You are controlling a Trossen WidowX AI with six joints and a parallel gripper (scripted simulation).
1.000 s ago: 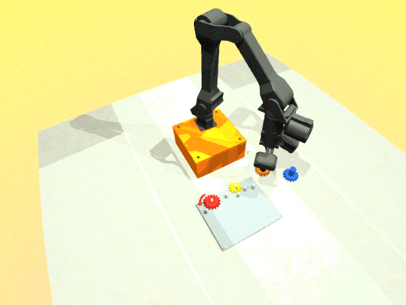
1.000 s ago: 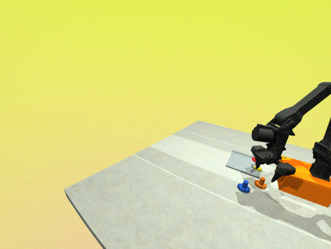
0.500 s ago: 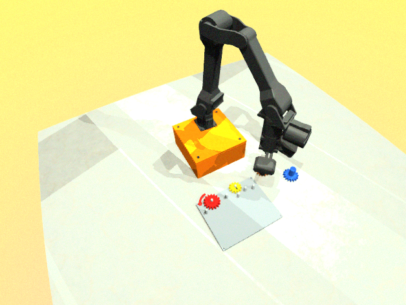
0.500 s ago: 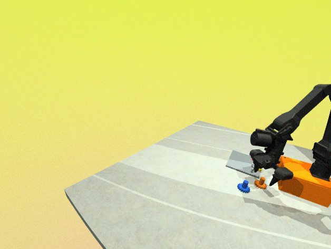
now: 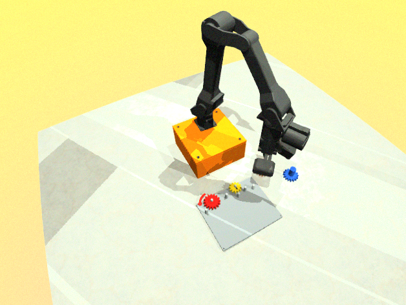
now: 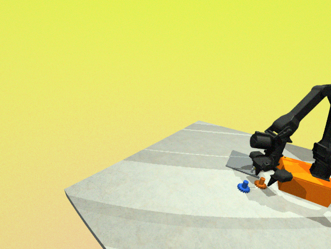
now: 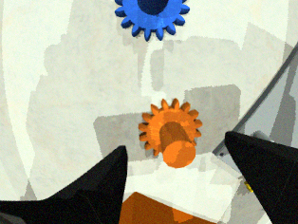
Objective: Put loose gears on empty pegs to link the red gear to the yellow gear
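Right now the yellow gear is 2 cm ahead of my gripper tip, 12 cm to the right of it and 1 cm below it. Also, from my gripper tip: red gear (4 cm ahead, 21 cm to the right, 1 cm below); orange gear (1 cm below); blue gear (6 cm ahead, 7 cm to the left, 1 cm below).
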